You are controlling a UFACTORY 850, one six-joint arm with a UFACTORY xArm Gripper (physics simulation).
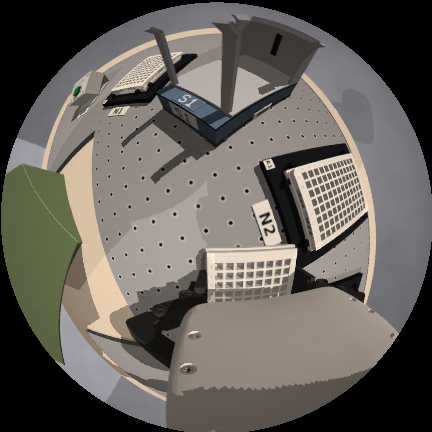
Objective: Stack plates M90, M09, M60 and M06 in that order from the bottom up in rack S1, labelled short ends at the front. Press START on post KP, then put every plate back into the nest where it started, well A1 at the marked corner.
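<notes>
My gripper [249,282] is shut on a white plate [252,265], whose gridded face shows at the bottom centre; its label is not readable. Rack S1 [216,133], with a blue base and tall grey posts, stands at the top centre, ahead of the held plate; no plate shows inside it. A white plate [335,195] sits in black nest N2 [274,187] at the right, its A1 mark at the upper left corner. Another white plate [145,72] sits in black nest N1 [132,99] at the upper left. A grey post [91,85] with a green button stands beyond N1.
A green panel [40,240] stands at the left edge. Part of a black nest [351,283] shows at the lower right, behind the gripper body. A pale wooden edge strip [80,190] runs down the left side of the perforated table [170,217]. Rack posts rise high.
</notes>
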